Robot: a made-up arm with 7 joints. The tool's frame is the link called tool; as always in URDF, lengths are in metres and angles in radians.
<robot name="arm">
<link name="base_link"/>
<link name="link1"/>
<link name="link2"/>
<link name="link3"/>
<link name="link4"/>
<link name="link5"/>
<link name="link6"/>
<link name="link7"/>
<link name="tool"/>
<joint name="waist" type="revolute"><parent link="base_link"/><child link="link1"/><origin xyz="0.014 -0.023 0.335" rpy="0.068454 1.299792 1.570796"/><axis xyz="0 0 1"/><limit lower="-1.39" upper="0.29" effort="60" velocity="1.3"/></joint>
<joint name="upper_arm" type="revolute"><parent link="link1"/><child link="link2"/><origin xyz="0.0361 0.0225 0.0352" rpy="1.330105 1.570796 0"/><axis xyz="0 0 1"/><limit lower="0.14" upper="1.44" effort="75" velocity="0.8"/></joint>
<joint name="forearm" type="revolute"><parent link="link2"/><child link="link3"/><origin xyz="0.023 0.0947 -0.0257" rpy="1.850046 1.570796 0"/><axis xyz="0 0 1"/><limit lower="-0.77" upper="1.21" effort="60" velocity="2.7"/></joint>
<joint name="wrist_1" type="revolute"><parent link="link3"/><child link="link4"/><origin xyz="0.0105 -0.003 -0.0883" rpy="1.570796 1.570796 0"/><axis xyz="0 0 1"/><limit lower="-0.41" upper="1.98" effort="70" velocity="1.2"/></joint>
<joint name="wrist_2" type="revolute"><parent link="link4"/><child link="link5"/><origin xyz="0.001 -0.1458 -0.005" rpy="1.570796 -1.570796 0"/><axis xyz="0 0 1"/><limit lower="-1.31" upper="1.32" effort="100" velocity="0.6"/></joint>
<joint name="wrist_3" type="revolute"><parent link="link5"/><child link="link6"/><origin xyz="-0.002 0.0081 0.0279" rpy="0 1.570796 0"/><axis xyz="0 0 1"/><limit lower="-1.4" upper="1.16" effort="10" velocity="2.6"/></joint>
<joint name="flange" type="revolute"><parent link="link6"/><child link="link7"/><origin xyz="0.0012 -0.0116 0.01" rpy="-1.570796 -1.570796 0"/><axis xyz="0 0 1"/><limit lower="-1.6" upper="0.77" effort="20" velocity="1.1"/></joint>
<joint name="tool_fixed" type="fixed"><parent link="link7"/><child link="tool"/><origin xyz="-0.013 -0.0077 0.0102" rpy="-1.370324 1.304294 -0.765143"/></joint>
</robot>
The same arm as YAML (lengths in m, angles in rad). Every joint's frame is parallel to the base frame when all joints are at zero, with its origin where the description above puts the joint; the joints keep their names.
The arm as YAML. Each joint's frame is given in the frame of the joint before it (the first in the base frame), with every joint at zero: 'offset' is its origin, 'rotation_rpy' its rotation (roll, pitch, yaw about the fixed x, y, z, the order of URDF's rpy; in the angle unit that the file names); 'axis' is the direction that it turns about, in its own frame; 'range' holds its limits. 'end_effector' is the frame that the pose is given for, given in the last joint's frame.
length_unit: m
angle_unit: rad
chain:
  - id: waist
    offset: [0.014, -0.023, 0.335]
    rotation_rpy: [0.0, 0.0, 0.0]
    axis: [0.068403, 0.961235, 0.26711]
    range: [-1.39, 0.29]
  - id: upper_arm
    offset: [-0.02, 0.045, -0.025]
    rotation_rpy: [0.0, 0.0, 0.0]
    axis: [0.968889, -0.0002, -0.247497]
    range: [0.14, 1.44]
  - id: forearm
    offset: [-0.049, 0.004, -0.088]
    rotation_rpy: [0.0, 0.0, 0.0]
    axis: [0.247497, -0.0001, 0.968889]
    range: [-0.77, 1.21]
  - id: wrist_1
    offset: [-0.032, 0.003, -0.083]
    rotation_rpy: [0.0, 0.0, 0.0]
    axis: [0.0002, 1.0, 0.0]
    range: [-0.41, 1.98]
  - id: wrist_2
    offset: [0.141, -0.005, -0.037]
    rotation_rpy: [0.0, 0.0, 0.0]
    axis: [0.968889, -0.0002, -0.247497]
    range: [-1.31, 1.32]
  - id: wrist_3
    offset: [0.029, -0.002, 0.0009]
    rotation_rpy: [0.0, 0.0, 0.0]
    axis: [0.0002, 1.0, 0.0]
    range: [-1.4, 1.16]
  - id: flange
    offset: [-0.004, 0.01, -0.0109]
    rotation_rpy: [0.0, 0.0, 0.0]
    axis: [0.247497, -0.0001, 0.968889]
    range: [-1.6, 0.77]
end_effector:
  offset: [0.01, -0.013, 0.008]
  rotation_rpy: [-0.2658, 1.3696, 1.886]

